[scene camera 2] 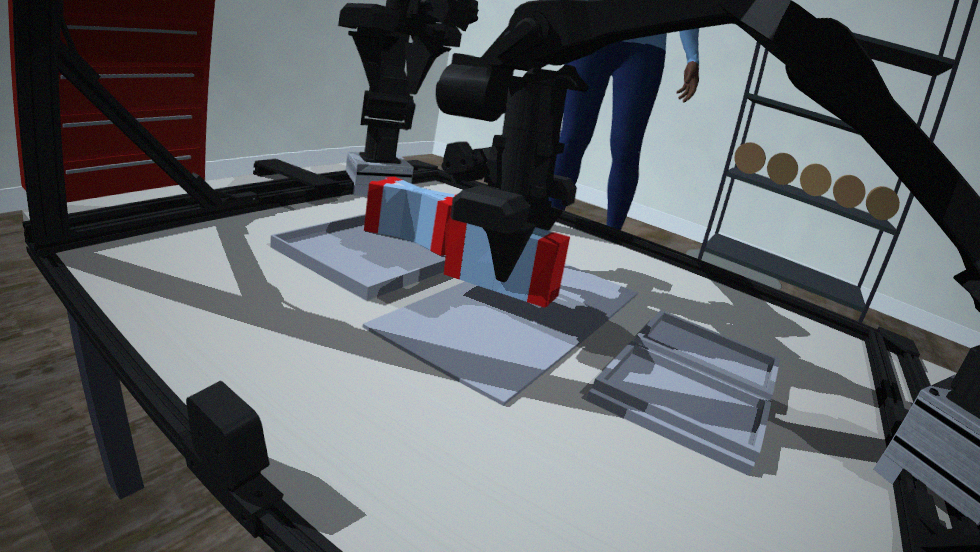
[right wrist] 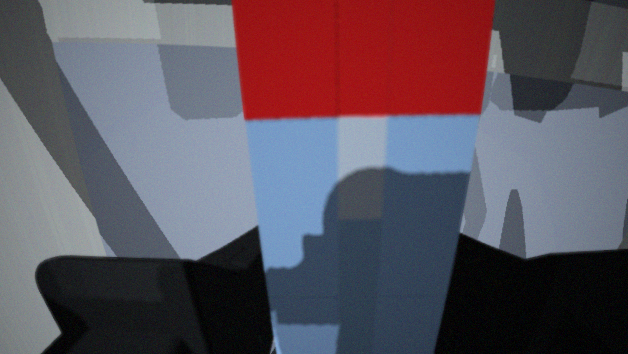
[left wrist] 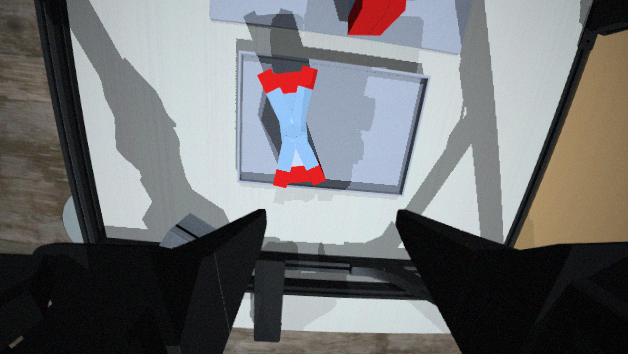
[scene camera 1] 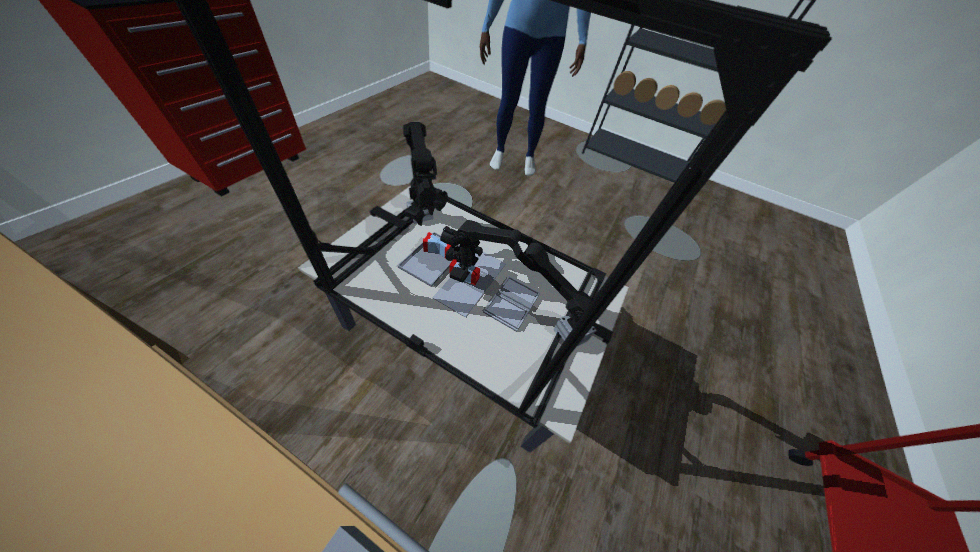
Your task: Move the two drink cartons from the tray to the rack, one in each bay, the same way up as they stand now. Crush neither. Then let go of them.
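Places are measured from the left arm's base along level axes (x right, y down, z ahead), in centimetres.
Where they show: left gripper, fingertip midpoint: point(scene camera 2: 394, 93) point(left wrist: 331, 216) point(scene camera 1: 425, 220); right gripper, fingertip midpoint: point(scene camera 2: 510, 275) point(scene camera 1: 466, 275); left arm's base at its link origin: point(scene camera 2: 379, 158).
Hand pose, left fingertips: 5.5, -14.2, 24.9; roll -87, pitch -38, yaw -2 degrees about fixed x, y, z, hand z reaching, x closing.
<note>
Things, the pixels of their top centre, and the offset from my left fingertips, as dx, dy, dz.
- walled tray at its top centre: point(scene camera 2: 391, 237) point(left wrist: 330, 130) point(scene camera 1: 432, 256) -0.9, +18.1, +4.3
- two-bay rack at its top centre: point(scene camera 2: 702, 367) point(scene camera 1: 513, 300) -22.8, +17.7, +39.0
One drink carton point(scene camera 1: 475, 275) point(scene camera 2: 477, 260) point(left wrist: 377, 17) point(right wrist: 361, 65), light blue with red ends, hangs level a little above a flat grey plate point(scene camera 1: 459, 298) point(scene camera 2: 473, 342). My right gripper point(scene camera 2: 510, 264) point(right wrist: 343, 218) is shut on its middle, a finger against each side. The other drink carton point(scene camera 1: 436, 244) point(scene camera 2: 404, 216) point(left wrist: 292, 120) is in the walled tray point(scene camera 2: 322, 264) point(left wrist: 390, 100), toward one short side, its waist narrower than its red ends. My left gripper point(left wrist: 331, 216) is open and empty, high above the table beyond the tray. The two-bay rack point(scene camera 1: 507, 312) point(scene camera 2: 685, 433) holds no carton.
The flat plate lies between the tray and the rack. A black frame point(scene camera 2: 130, 219) runs around the table, with a black block point(scene camera 2: 226, 428) on its near edge. The held carton's near end is close to the tray carton in scene camera 2. A person point(scene camera 2: 617, 123) stands behind the table.
</note>
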